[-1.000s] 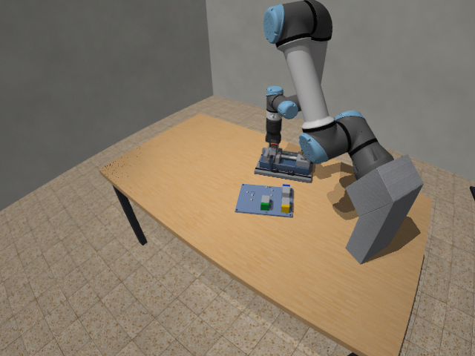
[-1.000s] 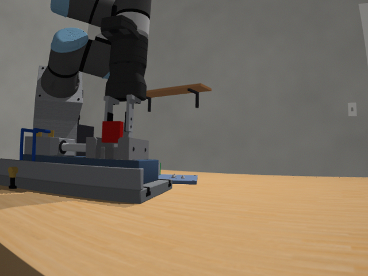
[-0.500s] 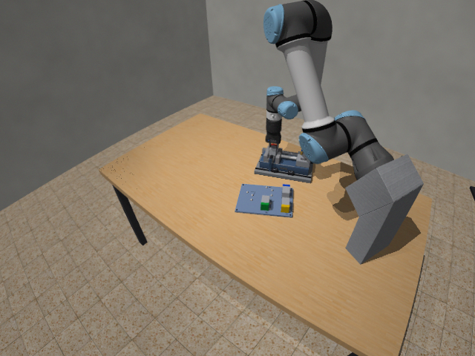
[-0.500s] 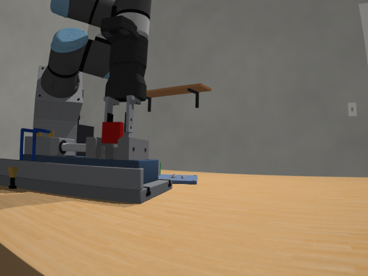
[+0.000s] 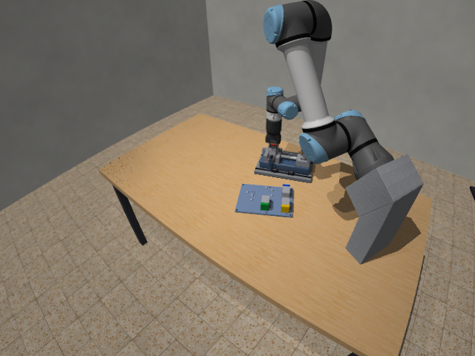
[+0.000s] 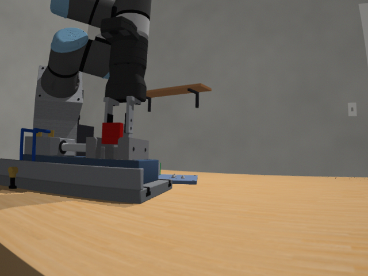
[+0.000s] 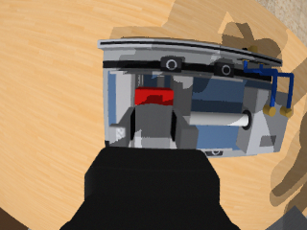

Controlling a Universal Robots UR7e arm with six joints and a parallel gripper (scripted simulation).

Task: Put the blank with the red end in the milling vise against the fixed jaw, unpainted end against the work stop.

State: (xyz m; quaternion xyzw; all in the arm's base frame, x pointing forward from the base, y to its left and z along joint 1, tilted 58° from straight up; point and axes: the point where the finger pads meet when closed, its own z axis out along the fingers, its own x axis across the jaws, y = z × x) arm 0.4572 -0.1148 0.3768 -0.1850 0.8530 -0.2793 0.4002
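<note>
My hand is 3 cm short of the fixed jaw, 1 cm to the right of it and 5 cm above it. Round my hand: grey rod 8 cm behind, 1 cm to the right, 5 cm below; then work stop 1 cm behind, 5 cm to the left, 3 cm below; then moving jaw 3 cm behind, 5 cm below.
</note>
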